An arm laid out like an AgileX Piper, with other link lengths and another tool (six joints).
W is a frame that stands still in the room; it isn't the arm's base.
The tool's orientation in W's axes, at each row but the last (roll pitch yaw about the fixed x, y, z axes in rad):
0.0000 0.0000 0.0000
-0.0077 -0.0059 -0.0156
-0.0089 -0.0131 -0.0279
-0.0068 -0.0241 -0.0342
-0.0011 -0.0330 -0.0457
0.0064 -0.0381 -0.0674
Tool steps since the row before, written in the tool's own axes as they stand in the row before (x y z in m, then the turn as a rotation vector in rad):
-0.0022 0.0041 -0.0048 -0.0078 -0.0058 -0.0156
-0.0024 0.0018 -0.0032 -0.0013 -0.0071 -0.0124
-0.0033 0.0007 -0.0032 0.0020 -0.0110 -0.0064
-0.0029 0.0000 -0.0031 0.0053 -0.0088 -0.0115
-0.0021 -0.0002 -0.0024 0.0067 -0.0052 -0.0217
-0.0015 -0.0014 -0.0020 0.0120 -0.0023 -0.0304
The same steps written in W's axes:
-0.0022 0.0041 -0.0048 -0.0078 -0.0058 -0.0156
-0.0024 0.0018 -0.0032 -0.0013 -0.0072 -0.0124
-0.0032 0.0008 -0.0032 0.0018 -0.0111 -0.0063
-0.0028 0.0001 -0.0032 0.0053 -0.0091 -0.0113
-0.0020 -0.0001 -0.0025 0.0072 -0.0056 -0.0215
-0.0015 -0.0013 -0.0021 0.0130 -0.0030 -0.0299

